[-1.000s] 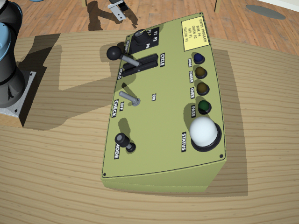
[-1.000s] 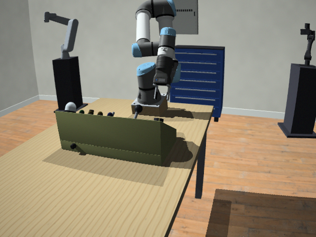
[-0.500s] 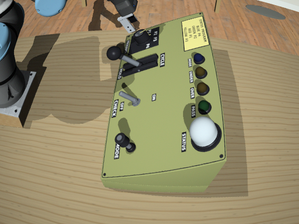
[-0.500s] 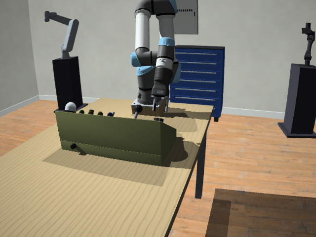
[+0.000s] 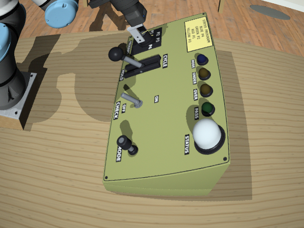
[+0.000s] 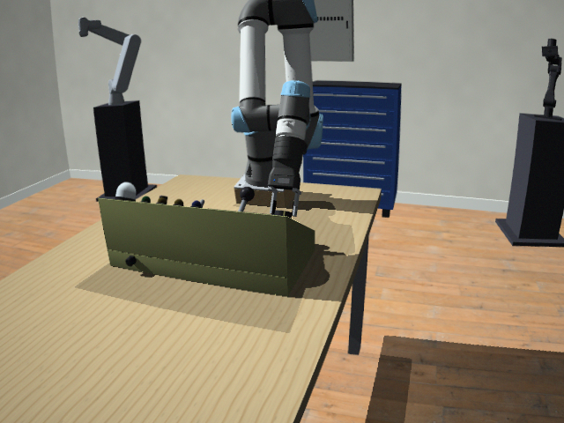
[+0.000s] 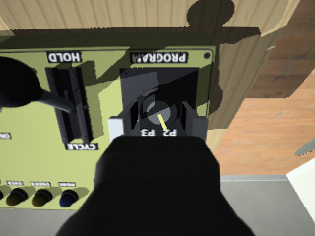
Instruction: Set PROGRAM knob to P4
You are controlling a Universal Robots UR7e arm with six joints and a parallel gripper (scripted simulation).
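The program knob lies 2 cm ahead of my hand and 1 cm below it. Also, from my hand: olive console (2 cm ahead, 18 cm to the right, 4 cm below); check toggle (3 cm behind, 24 cm to the right, 2 cm below); black ball lever (3 cm behind, 12 cm to the right, 1 cm below).
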